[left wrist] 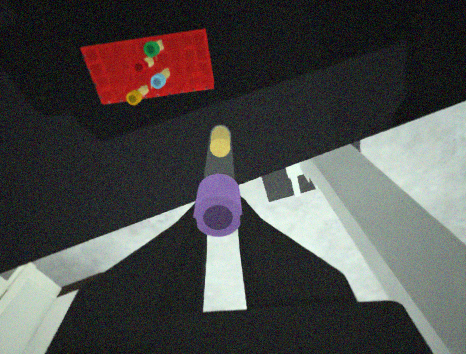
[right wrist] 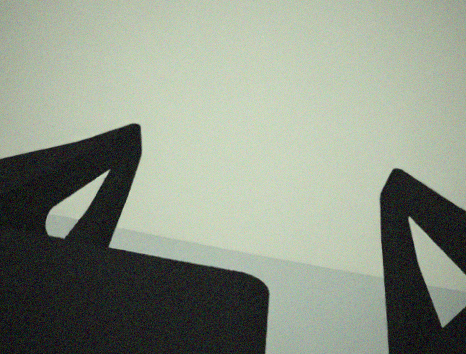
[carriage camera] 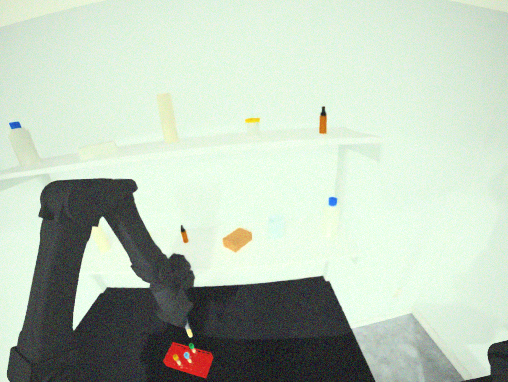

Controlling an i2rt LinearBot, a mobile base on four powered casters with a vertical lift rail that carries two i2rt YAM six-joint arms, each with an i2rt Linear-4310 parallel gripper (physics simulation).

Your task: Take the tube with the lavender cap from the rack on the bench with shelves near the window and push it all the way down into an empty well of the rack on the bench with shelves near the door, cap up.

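Frame: origin at the left arm's base, x up, y ahead, z left, level; centimetres.
Seen in the pictures: left gripper, between the fingertips: (left wrist: 221, 207) (carriage camera: 182, 325); right gripper, between the fingertips: (right wrist: 263, 159).
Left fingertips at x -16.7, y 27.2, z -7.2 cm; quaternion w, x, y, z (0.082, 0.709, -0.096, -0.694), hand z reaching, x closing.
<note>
Pixels of each thing's top centre, then the offset from my left fingertips to it. "*": a spot on its surface instead. Level surfaces: height alone.
- tube with the lavender cap, centre of its top: (left wrist: 221, 225) dx +2.8, dy +1.2, dz -0.4 cm
- red rack, centre of its top: (left wrist: 150, 69) (carriage camera: 186, 357) dx -36.0, dy +4.9, dz +10.1 cm
- black bench top, height of its surface: dx -41.7 cm
- orange-yellow, centre of its top: (left wrist: 133, 99) (carriage camera: 175, 356) dx -29.8, dy +2.2, dz +12.8 cm
- orange-brown block, a spot on its surface: (carriage camera: 237, 240) * dx +8.0, dy +33.4, dz -15.0 cm
- small brown bottle, a spot on its surface: (carriage camera: 184, 235) * dx +8.2, dy +37.3, dz +10.0 cm
- blue-capped bottle, a spot on its surface: (carriage camera: 331, 220) * dx +13.2, dy +37.1, dz -55.3 cm
- Grey floor, height of its surface: dx -133.2 cm
My left gripper (left wrist: 221, 207) is shut on the tube with the lavender cap (left wrist: 218, 200), whose cap is toward the wrist camera and whose yellowish end points away. In the carriage camera view the lower part of the tube (carriage camera: 189, 331) sticks out below the gripper, slightly tilted, above and behind the rack. The red rack (carriage camera: 200, 366) (left wrist: 192, 60) stands on the black bench top (carriage camera: 280, 310) and holds tubes with green (carriage camera: 191, 346) (left wrist: 151, 49), light blue (carriage camera: 187, 355) (left wrist: 158, 81), orange-yellow (carriage camera: 175, 357) (left wrist: 134, 97) and dark red (left wrist: 139, 66) caps. My right gripper (right wrist: 263, 159) is open and empty, facing a pale wall.
Above the bench, a white upper shelf (carriage camera: 210, 148) bears bottles and a box. The lower shelf holds an orange-brown block (carriage camera: 237, 240), a small brown bottle (carriage camera: 184, 235) and a blue-capped bottle (carriage camera: 331, 220). Grey floor (carriage camera: 395, 350) lies right of the bench. A grey post (left wrist: 370, 210) shows at the right in the left wrist view.
</note>
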